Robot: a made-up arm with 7 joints.
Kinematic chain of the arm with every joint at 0, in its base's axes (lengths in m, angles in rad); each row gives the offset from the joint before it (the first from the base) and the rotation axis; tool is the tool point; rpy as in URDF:
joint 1: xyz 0 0 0.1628 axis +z
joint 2: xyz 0 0 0 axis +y
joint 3: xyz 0 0 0.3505 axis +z
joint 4: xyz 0.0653 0 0 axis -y
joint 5: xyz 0.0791 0 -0.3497 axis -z
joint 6: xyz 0 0 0 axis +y
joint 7: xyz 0.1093 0 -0.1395 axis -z
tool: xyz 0 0 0 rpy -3.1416 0 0
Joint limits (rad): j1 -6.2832..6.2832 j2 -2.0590..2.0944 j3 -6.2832..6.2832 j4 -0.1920..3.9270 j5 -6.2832..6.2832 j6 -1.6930..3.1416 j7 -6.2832..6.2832
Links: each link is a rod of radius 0.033 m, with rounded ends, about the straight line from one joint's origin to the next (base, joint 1, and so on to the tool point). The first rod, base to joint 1, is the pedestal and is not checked.
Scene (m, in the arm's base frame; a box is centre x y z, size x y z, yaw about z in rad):
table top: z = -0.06
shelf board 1: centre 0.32 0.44 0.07 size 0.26 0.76 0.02 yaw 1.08
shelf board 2: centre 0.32 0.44 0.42 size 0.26 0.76 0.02 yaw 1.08
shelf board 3: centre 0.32 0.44 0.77 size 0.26 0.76 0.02 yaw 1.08
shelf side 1: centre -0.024 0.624 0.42 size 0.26 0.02 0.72 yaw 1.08
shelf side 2: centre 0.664 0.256 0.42 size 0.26 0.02 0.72 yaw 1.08
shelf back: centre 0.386 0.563 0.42 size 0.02 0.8 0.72 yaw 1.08
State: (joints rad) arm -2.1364 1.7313 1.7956 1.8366 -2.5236 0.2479 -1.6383
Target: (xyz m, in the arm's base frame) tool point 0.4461 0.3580 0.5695
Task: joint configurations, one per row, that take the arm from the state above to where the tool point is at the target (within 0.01 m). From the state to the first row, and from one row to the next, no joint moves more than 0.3 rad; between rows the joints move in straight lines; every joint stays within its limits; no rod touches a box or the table.
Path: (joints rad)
1: -1.8576 1.6319 1.9168 1.6716 -2.5238 0.1810 -1.6383
2: -1.5788 1.5325 2.0380 1.5066 -2.5240 0.1140 -1.6383
3: -1.3000 1.4331 2.1592 1.3416 -2.5242 0.0471 -1.6383
4: -1.0212 1.3337 2.2804 1.1767 -2.5244 -0.0198 -1.6383
5: -0.8070 1.1225 2.0925 1.3642 -2.5184 0.1947 -1.6383
6: -0.5928 0.9114 1.9046 1.5518 -2.5125 0.4092 -1.6383

